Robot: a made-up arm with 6 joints.
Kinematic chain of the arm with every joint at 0, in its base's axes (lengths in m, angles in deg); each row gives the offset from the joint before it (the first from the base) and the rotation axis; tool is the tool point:
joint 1: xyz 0 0 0.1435 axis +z
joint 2: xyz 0 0 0 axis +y
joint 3: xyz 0 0 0.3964 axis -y
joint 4: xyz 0 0 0 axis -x
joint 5: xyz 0.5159 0 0 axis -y
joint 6: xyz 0 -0.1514 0 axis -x
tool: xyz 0 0 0
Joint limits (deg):
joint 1: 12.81..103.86
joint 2: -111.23..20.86
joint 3: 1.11..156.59
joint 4: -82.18..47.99
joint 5: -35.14..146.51
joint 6: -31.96..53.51
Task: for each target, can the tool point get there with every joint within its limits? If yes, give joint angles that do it. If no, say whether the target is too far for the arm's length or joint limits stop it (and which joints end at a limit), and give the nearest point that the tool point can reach.
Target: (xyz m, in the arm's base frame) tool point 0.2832 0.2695 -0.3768
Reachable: no: joint limits stop it (at a limit: joint 1, joint 2, joint 3, joint 4) | nearest point 0.1647 -0.2444 -0.5198 | short by 0.546 m
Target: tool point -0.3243 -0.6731 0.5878
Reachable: yes | joints 53.24 -82.21 54.38 -19.15 21.01 -8.34
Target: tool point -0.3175 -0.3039 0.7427
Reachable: yes | joints 24.44 -78.02 19.68 -16.29 -1.19 0.29
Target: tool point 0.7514 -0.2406 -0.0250
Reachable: no: joint limits stop it (at a limit: joint 1, joint 2, joint 3) | nearest point 0.6058 0.0171 0.2498 | short by 0.404 m
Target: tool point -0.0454 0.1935 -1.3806
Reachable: no: too far | nearest point -0.2474 -0.1602 -0.5198 | short by 0.952 m
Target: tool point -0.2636 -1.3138 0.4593
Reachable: no: too far | nearest point -0.1788 -0.8912 0.3577 | short by 0.443 m
